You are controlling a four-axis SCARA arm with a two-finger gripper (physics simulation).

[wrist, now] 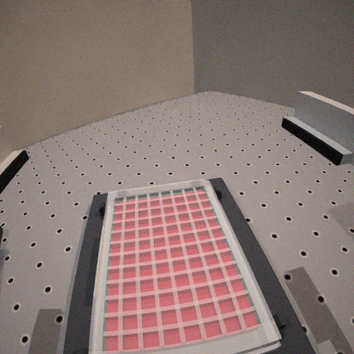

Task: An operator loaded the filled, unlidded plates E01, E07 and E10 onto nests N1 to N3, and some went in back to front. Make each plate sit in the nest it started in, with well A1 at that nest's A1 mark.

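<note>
A clear, unlidded plate [172,265] with a grid of red-filled wells sits in a dark nest [84,285] in the lower middle of the wrist view. It looks flat, with its long sides along the nest's side bars. Its label does not show, so I cannot tell which plate it is. No A1 mark can be made out on plate or nest. My gripper [155,118] is open and empty, above the plate, its two black-padded fingers spread wide to the left and right, clear of the plate's sides.
The grey table [155,155] has rows of small holes. A dark edge of something [1,240] shows at the left border. Tan and grey walls [100,60] stand behind. Shadows lie on both sides of the nest.
</note>
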